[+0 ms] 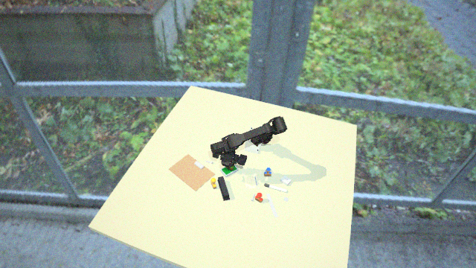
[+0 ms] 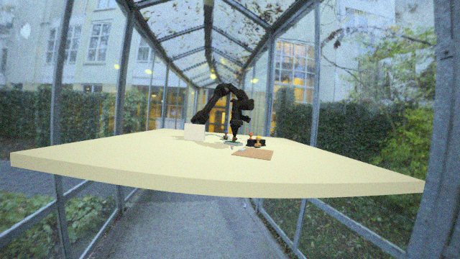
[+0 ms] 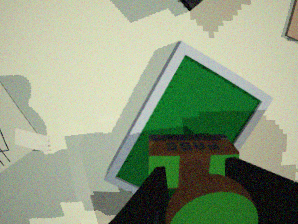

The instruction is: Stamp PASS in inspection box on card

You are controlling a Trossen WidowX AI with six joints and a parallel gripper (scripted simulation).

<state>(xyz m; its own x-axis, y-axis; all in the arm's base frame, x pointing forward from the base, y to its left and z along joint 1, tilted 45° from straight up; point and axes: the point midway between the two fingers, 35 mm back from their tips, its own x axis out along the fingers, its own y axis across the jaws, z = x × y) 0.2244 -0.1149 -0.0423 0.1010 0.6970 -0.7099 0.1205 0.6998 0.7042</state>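
Right now the green ink pad is 4 cm below my gripper tip. Also, from my gripper tip: green stamp right at my gripper tip; then pale card 14 cm to the left, 5 cm below, 5 cm ahead; then yellow stamp 13 cm ahead, 6 cm to the right, 3 cm below.
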